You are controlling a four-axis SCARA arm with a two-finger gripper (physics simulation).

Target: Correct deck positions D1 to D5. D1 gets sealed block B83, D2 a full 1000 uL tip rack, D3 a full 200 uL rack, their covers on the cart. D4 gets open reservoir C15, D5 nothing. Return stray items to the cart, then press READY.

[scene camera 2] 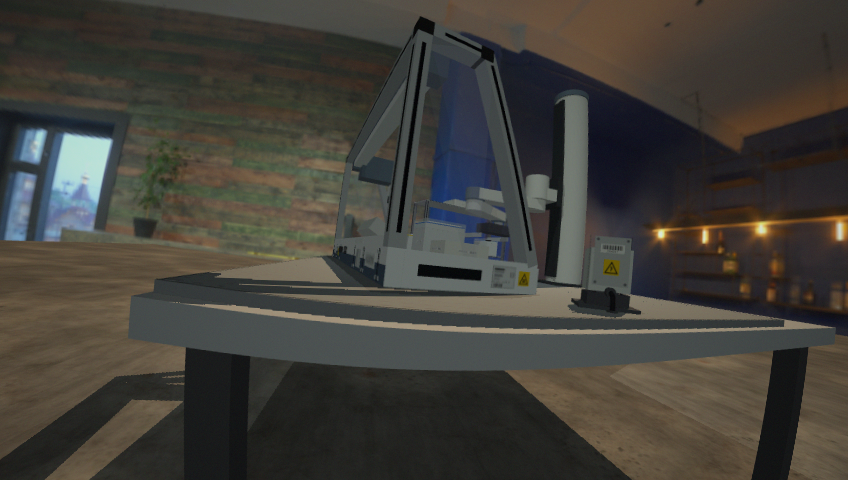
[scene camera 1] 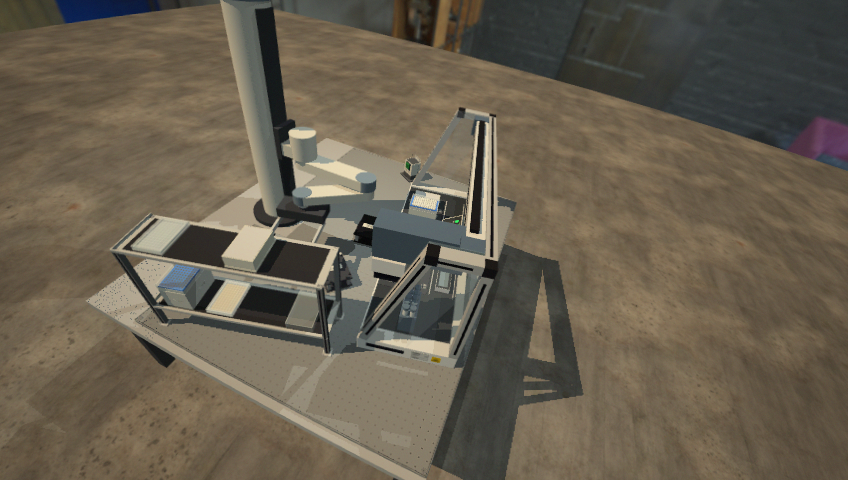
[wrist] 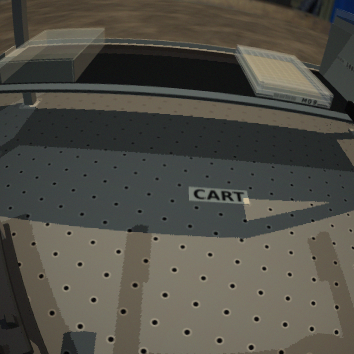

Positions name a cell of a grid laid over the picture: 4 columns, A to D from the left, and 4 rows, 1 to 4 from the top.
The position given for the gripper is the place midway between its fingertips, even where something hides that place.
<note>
The gripper (scene camera 1: B3) carries nothing. Further things: a CART label (wrist: C3).
</note>
